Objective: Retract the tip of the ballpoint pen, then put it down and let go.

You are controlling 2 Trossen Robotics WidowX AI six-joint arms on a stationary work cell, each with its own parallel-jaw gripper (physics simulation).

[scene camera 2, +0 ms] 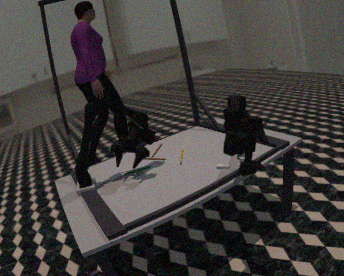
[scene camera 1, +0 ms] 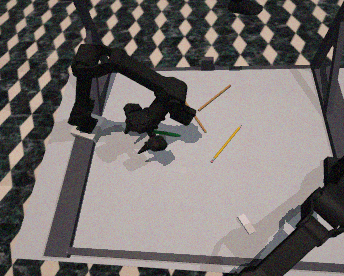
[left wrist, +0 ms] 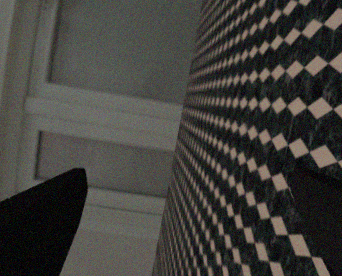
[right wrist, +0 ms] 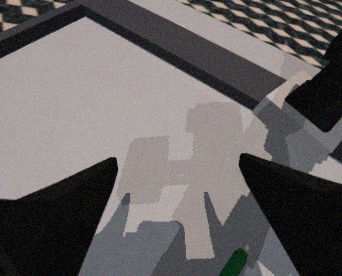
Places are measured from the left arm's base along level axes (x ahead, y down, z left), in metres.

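Where they show: left gripper, fingertip midpoint: (scene camera 2: 265, 156) (left wrist: 190, 179); right gripper, fingertip midpoint: (scene camera 2: 125, 167) (scene camera 1: 131, 143) (right wrist: 178, 161); right arm's base, origin of the base link: (scene camera 2: 85, 184) (scene camera 1: 87, 124) (right wrist: 315, 105).
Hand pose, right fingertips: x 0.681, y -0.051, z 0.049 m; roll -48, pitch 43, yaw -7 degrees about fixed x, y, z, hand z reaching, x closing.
Each offset is from my right fingertips to the top centre of the thing. Level surfaces: height alone.
The green ballpoint pen {dy +0.068, dx -0.066, dz -0.096 m} (scene camera 1: 167, 133) (scene camera 2: 137, 170) (right wrist: 235, 263) lies flat on the grey table {dy +0.082 m} (scene camera 1: 171, 205) (scene camera 2: 157, 191). My right gripper (scene camera 1: 133, 139) (scene camera 2: 126, 165) (right wrist: 178, 161) is open and empty. It hovers a little above the table just beside the pen's end, and nothing lies between its fingers. In the right wrist view only the pen's end shows, at the bottom edge. My left arm (scene camera 2: 239, 131) is folded up at the table's far right edge. My left gripper (left wrist: 190, 179) is open and empty, facing the wall and the chequered floor.
A yellow pencil {dy +0.073, dx -0.310, dz -0.103 m} (scene camera 1: 225, 144) (scene camera 2: 181, 156) and two brown sticks {dy +0.075, dx -0.236, dz -0.292 m} (scene camera 1: 214, 97) {dy +0.075, dx -0.171, dz -0.198 m} (scene camera 1: 199, 123) (scene camera 2: 156, 150) lie beyond the pen. A white eraser {dy +0.070, dx -0.405, dz +0.164 m} (scene camera 1: 246, 223) (scene camera 2: 223, 165) lies near the left arm. A person in purple (scene camera 2: 89, 55) stands behind the table's left end.
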